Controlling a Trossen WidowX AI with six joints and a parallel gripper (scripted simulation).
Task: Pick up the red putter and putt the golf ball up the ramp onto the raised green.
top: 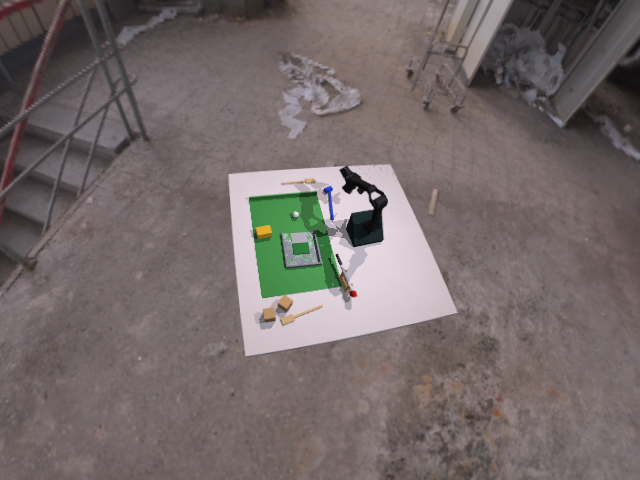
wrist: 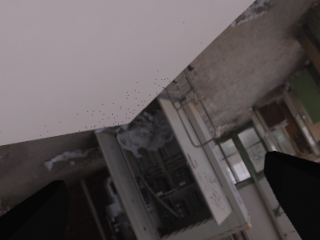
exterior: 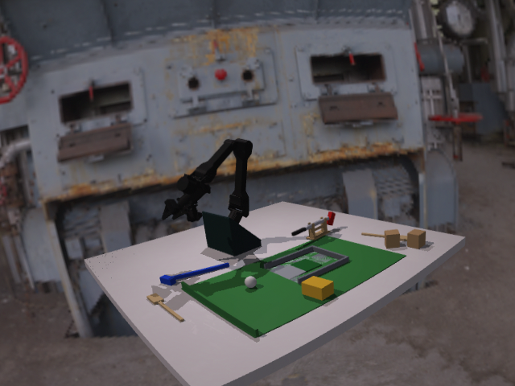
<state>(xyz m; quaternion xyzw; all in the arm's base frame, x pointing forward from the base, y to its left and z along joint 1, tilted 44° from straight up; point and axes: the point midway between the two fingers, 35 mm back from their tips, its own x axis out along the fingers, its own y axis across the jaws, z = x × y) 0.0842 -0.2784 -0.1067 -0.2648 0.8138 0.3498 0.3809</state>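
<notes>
The blue putter lies 200 mm below my gripper tip, 150 mm ahead of it and 30 mm to the left of it. Round my gripper tip: red putter (630 mm to the left, 150 mm below, 130 mm ahead); white golf ball (400 mm ahead, 190 mm below, 150 mm to the left); green mat (430 mm ahead, 330 mm to the left, 210 mm below).
</notes>
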